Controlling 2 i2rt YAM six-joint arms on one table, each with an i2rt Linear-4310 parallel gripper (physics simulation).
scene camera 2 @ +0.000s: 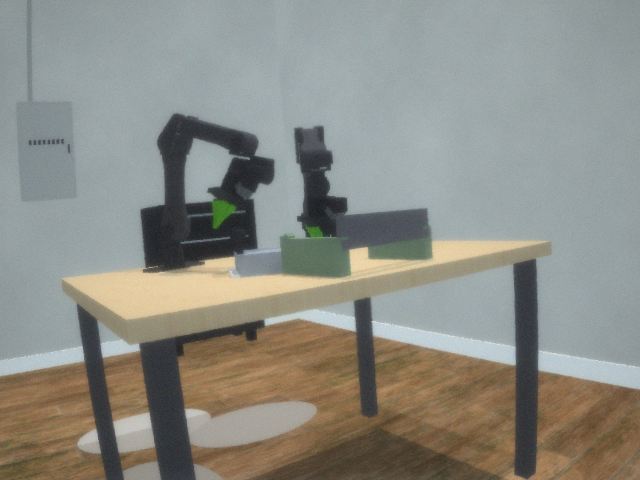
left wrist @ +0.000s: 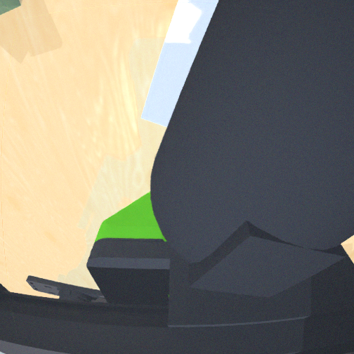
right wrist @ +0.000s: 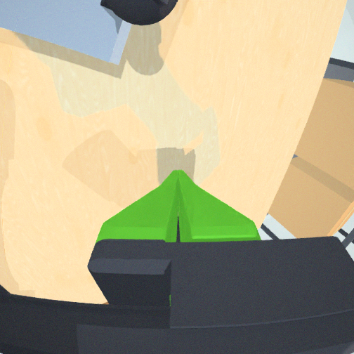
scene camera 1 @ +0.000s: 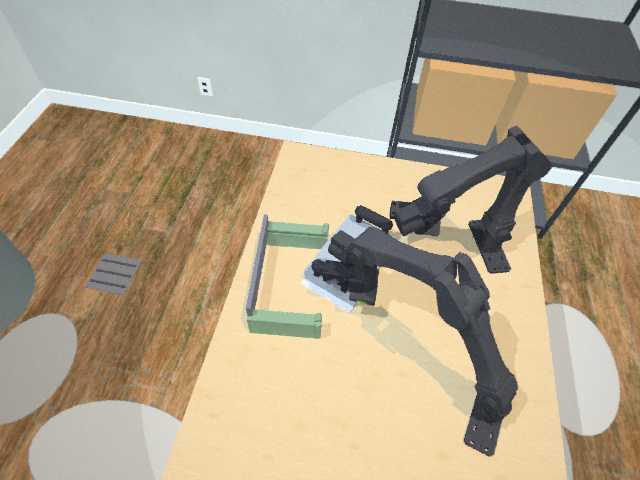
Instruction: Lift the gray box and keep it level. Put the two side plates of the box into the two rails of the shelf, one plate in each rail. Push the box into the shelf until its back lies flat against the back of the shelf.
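Frame: origin at the left arm's base, x ahead, y left, z up, level; millimetres.
Seen in the pictures: left gripper, fingertip midpoint: (scene camera 1: 363, 303); right gripper, fingertip midpoint: (scene camera 2: 214, 228); left arm's base, link origin: (scene camera 1: 487, 411); right arm's base, link origin: (scene camera 2: 174, 268) (scene camera 1: 488, 246).
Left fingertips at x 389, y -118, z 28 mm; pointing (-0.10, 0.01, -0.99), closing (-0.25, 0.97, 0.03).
Note:
Pixels of each thing's top centre, then the offset from my left fingertips to it. "spot": a spot on its surface instead.
- gray back plate, surface spot: (scene camera 1: 256, 266) spot: 285 mm ahead, 86 mm left, 97 mm up
- box, top centre: (scene camera 2: 283, 223) (scene camera 1: 354, 240) 92 mm ahead, 122 mm right, 86 mm up
The gray box (scene camera 1: 330, 269) lies flat on the table just right of the shelf opening, with a dark handle at its far end (scene camera 1: 372, 216) and one at its near end (scene camera 1: 330, 270). The shelf has two green rails (scene camera 1: 297, 234) (scene camera 1: 284, 324) and a gray back plate (scene camera 1: 256, 266). My left gripper (scene camera 1: 367, 301) is shut and empty, low at the box's near end. In the left wrist view its green fingers (left wrist: 140, 219) sit partly hidden behind the dark handle (left wrist: 263, 123). My right gripper (scene camera 1: 396, 214) (right wrist: 178, 211) is shut and empty, raised above the table beside the far handle.
A black metal rack with cardboard boxes (scene camera 1: 511, 103) stands behind the table's far right corner. In scene camera 2 a black cabinet (scene camera 2: 198, 232) stands behind the table, with the box (scene camera 2: 256, 260) next to the near green rail (scene camera 2: 314, 255).

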